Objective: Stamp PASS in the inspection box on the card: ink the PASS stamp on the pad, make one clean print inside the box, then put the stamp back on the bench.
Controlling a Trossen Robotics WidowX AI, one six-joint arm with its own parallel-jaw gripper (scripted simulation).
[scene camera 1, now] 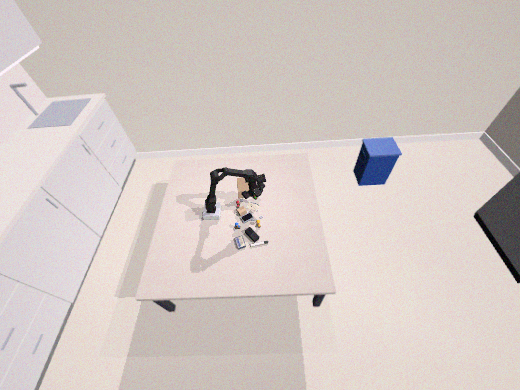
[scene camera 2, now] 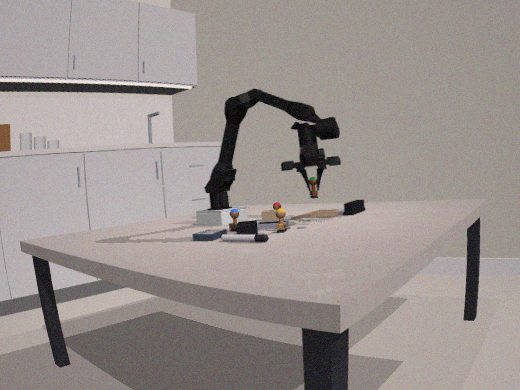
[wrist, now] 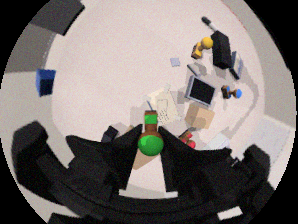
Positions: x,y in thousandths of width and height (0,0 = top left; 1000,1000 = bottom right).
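Observation:
Scene camera 2 shows my gripper (scene camera 2: 605,488). In the wrist view I see my gripper (wrist: 505,569) again, and that view also shows me a green-knobbed stamp (wrist: 505,636) and a pale card (wrist: 542,453).

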